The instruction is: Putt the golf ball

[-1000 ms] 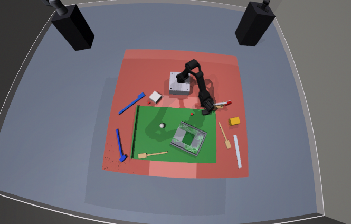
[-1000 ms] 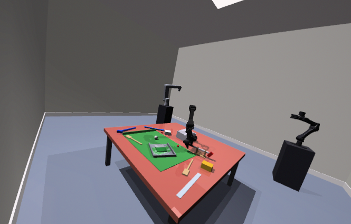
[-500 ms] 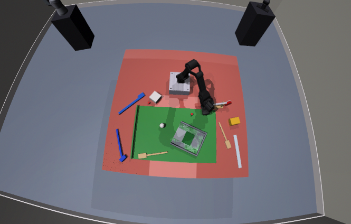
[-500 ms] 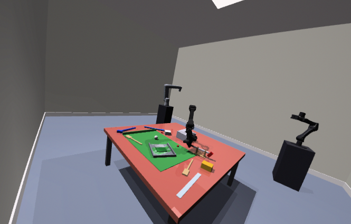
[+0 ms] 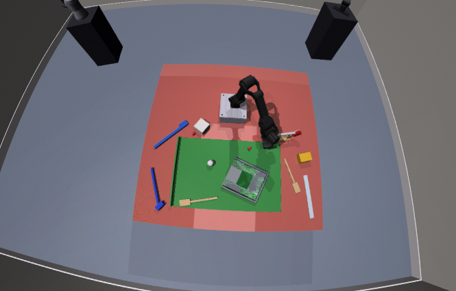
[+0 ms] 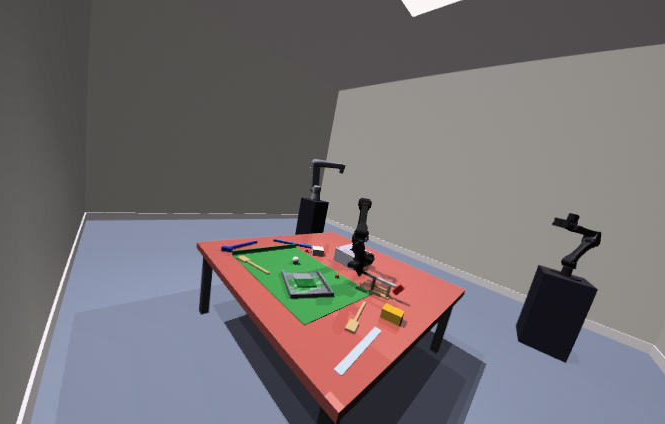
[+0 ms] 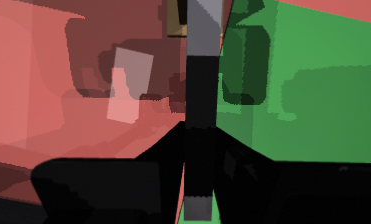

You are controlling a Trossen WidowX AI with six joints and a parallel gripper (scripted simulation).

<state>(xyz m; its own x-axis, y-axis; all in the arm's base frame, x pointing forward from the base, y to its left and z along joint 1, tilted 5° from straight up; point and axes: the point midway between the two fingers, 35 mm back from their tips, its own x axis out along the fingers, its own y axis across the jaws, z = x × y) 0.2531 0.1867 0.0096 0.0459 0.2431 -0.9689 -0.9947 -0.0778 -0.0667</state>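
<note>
My gripper tip is 10 mm past the red putter, 110 mm to the right of it and 20 mm below it. The rest, counted from my gripper tip: green mat: 220 mm ahead, 280 mm to the right, 50 mm below; then wooden rack: 10 mm behind, 130 mm to the left, 20 mm below; then yellow block: 150 mm ahead, 270 mm to the left, 30 mm below.
</note>
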